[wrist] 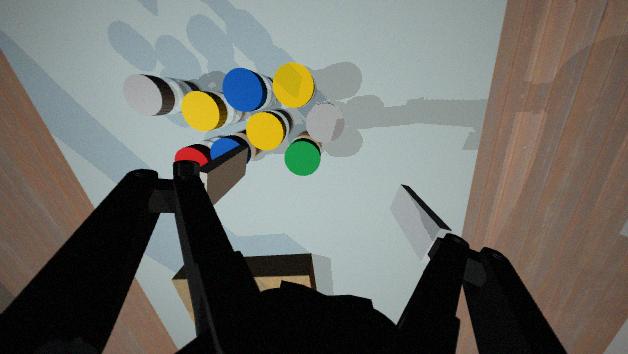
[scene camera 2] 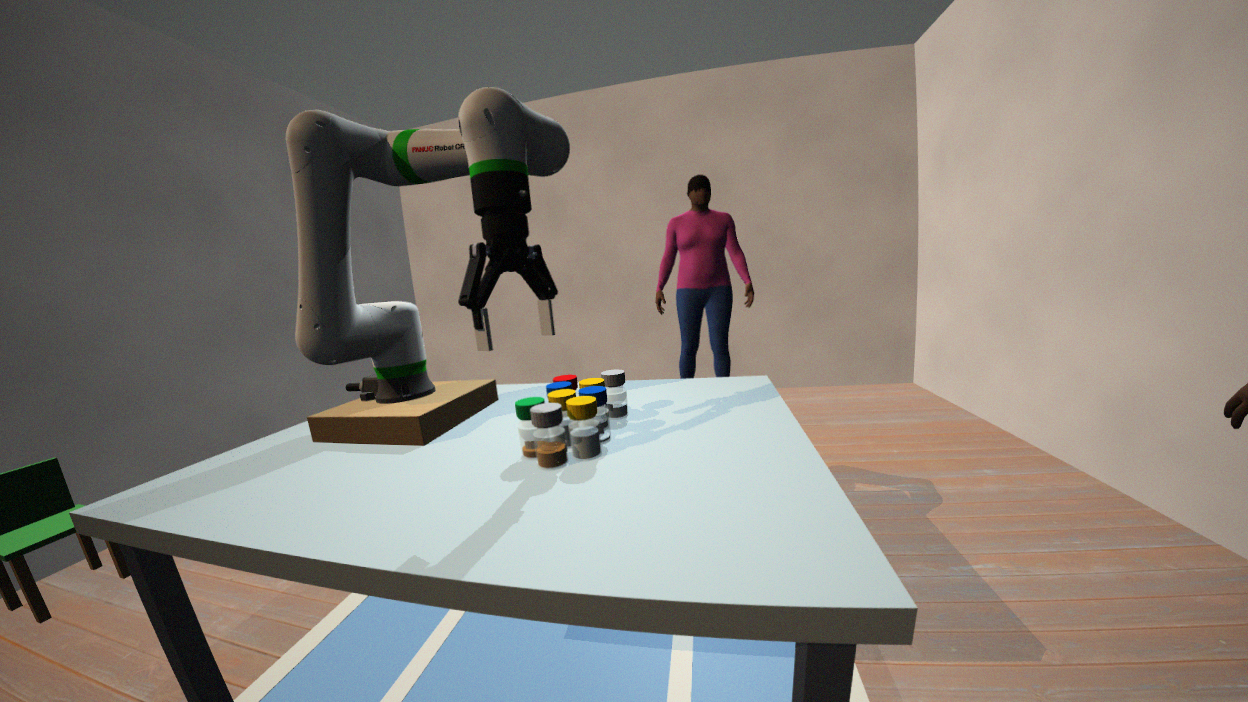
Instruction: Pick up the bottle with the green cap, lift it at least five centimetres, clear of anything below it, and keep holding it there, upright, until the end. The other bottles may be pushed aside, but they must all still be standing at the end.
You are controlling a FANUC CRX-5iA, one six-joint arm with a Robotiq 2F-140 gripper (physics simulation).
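Where they show: gripper, fingertip midpoint: point(wrist: 322, 179) point(scene camera 2: 519, 342); arm's base at its link origin: point(scene camera 2: 406, 395).
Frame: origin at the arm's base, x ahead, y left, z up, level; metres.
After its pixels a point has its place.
The bottle with the green cap point(scene camera 2: 529, 407) @(x 0.476, y -0.209, z 0.038 m) point(wrist: 302, 158) @(x 0.465, y -0.185, z 0.042 m) stands upright on the table point(scene camera 2: 698, 532) @(x 0.776, y -0.392, z -0.063 m) point(wrist: 420, 65) @(x 0.586, y -0.387, z -0.063 m), at the edge of a tight group of bottles. A grey-capped bottle point(scene camera 2: 547, 415) @(x 0.526, y -0.245, z 0.036 m) point(wrist: 325, 122) @(x 0.515, y -0.222, z 0.042 m) and a yellow-capped bottle point(scene camera 2: 561, 400) @(x 0.517, y -0.160, z 0.035 m) point(wrist: 265, 131) @(x 0.509, y -0.136, z 0.042 m) stand close beside it. My gripper point(scene camera 2: 514, 326) @(x 0.477, y -0.216, z 0.157 m) point(wrist: 322, 179) @(x 0.477, y -0.216, z 0.157 m) is open and empty, pointing down, well above the table and the bottle tops. In the wrist view the green cap lies beyond the gap between the fingers, and the left fingertip partly hides a blue cap point(wrist: 226, 151) @(x 0.483, y -0.071, z 0.042 m).
Other bottles in the group have red point(scene camera 2: 565, 380) @(x 0.477, y -0.035, z 0.041 m) point(wrist: 191, 156) @(x 0.479, y -0.015, z 0.042 m), blue point(scene camera 2: 592, 395) @(x 0.572, y -0.140, z 0.038 m) point(wrist: 244, 89) @(x 0.565, y -0.117, z 0.042 m), yellow point(scene camera 2: 581, 406) @(x 0.574, y -0.207, z 0.039 m) point(wrist: 293, 84) @(x 0.566, y -0.183, z 0.042 m) and grey point(scene camera 2: 612, 377) @(x 0.575, y 0.002, z 0.036 m) point(wrist: 145, 94) @(x 0.570, y 0.023, z 0.042 m) caps. The robot's wooden base block point(scene camera 2: 366, 428) @(x 0.040, y -0.175, z -0.025 m) point(wrist: 282, 282) is on the table. A person point(scene camera 2: 701, 253) stands behind the table.
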